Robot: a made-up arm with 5 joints.
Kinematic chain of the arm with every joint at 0, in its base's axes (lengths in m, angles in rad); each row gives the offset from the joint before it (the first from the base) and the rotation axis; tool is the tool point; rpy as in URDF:
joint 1: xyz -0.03 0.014 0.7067 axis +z
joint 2: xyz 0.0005 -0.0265 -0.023 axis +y
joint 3: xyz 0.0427 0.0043 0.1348 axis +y
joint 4: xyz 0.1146 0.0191 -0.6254 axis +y
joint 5: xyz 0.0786 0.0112 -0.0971 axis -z
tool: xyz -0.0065 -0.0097 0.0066 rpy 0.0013 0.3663 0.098
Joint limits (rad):
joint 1: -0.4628..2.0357
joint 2: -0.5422..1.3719
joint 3: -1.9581..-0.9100
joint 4: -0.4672..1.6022
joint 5: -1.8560..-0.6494
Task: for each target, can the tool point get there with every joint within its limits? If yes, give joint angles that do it. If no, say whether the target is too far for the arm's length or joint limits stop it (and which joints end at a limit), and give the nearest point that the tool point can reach.
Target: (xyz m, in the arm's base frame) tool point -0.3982 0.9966 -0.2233
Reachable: no: too far | nearest point -0.2672 0.6469 0.1241 | short by 0.510 m
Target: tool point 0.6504 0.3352 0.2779
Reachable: yes | joints 0.4433 1.0763 -1.7814 0.1339 -1.1649
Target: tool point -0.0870 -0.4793 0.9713
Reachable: no: joint limits stop it (at a limit: joint 1, joint 2, joint 4, joint 5) | nearest point 0.4434 -0.2262 1.2404 | short by 0.646 m
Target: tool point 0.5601 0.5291 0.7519
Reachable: yes | joints 0.7204 -0.0469 -1.3213 1.0061 -1.0841
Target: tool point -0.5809 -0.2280 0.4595
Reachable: no: joint limits stop it (at a limit: joint 2, joint 3, joint 4, joint 5) | nearest point -0.1695 -0.0473 0.0306 | short by 0.621 m
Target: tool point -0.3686 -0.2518 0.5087
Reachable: no: joint limits stop it (at a limit: joint 2, joint 3, joint 4, joint 5) | nearest point -0.1498 -0.0801 0.0306 | short by 0.553 m
